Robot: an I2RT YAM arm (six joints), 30 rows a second.
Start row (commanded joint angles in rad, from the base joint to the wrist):
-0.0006, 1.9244, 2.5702, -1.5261, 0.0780, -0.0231
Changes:
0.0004, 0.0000, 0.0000, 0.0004, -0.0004, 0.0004
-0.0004, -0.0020, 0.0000, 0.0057, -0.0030, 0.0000
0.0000, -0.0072, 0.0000, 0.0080, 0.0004, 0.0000
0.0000, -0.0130, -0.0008, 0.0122, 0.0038, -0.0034
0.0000, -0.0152, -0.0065, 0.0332, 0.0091, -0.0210
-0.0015, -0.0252, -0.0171, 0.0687, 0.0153, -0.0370
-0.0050, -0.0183, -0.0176, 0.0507, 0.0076, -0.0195
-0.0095, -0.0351, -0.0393, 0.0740, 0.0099, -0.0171
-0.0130, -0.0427, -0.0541, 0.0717, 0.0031, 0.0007
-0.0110, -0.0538, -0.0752, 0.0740, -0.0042, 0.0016
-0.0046, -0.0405, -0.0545, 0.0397, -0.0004, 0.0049
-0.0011, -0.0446, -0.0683, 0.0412, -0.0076, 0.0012
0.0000, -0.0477, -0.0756, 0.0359, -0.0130, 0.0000
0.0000, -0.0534, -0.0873, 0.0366, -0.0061, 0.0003
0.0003, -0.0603, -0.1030, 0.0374, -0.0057, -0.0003
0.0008, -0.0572, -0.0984, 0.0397, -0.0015, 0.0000
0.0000, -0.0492, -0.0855, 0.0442, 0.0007, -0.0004
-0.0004, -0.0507, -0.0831, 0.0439, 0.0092, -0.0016
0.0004, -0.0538, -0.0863, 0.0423, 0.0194, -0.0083
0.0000, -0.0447, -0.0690, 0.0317, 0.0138, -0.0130
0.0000, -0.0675, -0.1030, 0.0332, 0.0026, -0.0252
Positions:
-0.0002, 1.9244, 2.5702, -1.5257, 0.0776, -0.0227
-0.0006, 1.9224, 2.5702, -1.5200, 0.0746, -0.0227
-0.0006, 1.9152, 2.5702, -1.5120, 0.0750, -0.0227
-0.0006, 1.9022, 2.5694, -1.4998, 0.0788, -0.0261
-0.0006, 1.8870, 2.5629, -1.4666, 0.0879, -0.0471
-0.0021, 1.8618, 2.5458, -1.3979, 0.1032, -0.0841
-0.0071, 1.8435, 2.5282, -1.3472, 0.1108, -0.1036
-0.0166, 1.8084, 2.4889, -1.2732, 0.1207, -0.1207
-0.0296, 1.7657, 2.4348, -1.2015, 0.1238, -0.1200
-0.0406, 1.7119, 2.3596, -1.1275, 0.1196, -0.1184
-0.0452, 1.6714, 2.3051, -1.0878, 0.1192, -0.1135
-0.0463, 1.6268, 2.2368, -1.0466, 0.1116, -0.1123
-0.0463, 1.5791, 2.1612, -1.0107, 0.0986, -0.1123
-0.0463, 1.5257, 2.0739, -0.9741, 0.0925, -0.1120
-0.0460, 1.4654, 1.9709, -0.9367, 0.0868, -0.1123
-0.0452, 1.4082, 1.8725, -0.8970, 0.0853, -0.1123
-0.0452, 1.3590, 1.7870, -0.8528, 0.0860, -0.1127
-0.0456, 1.3083, 1.7039, -0.8089, 0.0952, -0.1143
-0.0452, 1.2545, 1.6176, -0.7666, 0.1146, -0.1226
-0.0452, 1.2098, 1.5486, -0.7349, 0.1284, -0.1356
-0.0452, 1.1423, 1.4456, -0.7017, 0.1310, -0.1608

